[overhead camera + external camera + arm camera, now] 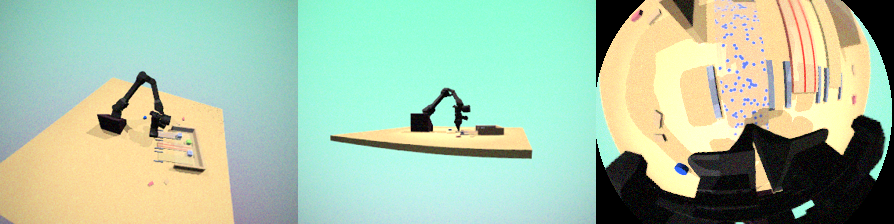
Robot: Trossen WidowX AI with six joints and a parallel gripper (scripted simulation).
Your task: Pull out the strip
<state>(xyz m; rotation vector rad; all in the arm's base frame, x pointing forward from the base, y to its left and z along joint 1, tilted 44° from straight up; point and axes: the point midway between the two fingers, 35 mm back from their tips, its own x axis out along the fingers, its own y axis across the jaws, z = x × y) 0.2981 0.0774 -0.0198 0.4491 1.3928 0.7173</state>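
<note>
Right now the pale speckled strip is 9 cm ahead of my gripper tip and 2 cm to the left of it.
</note>
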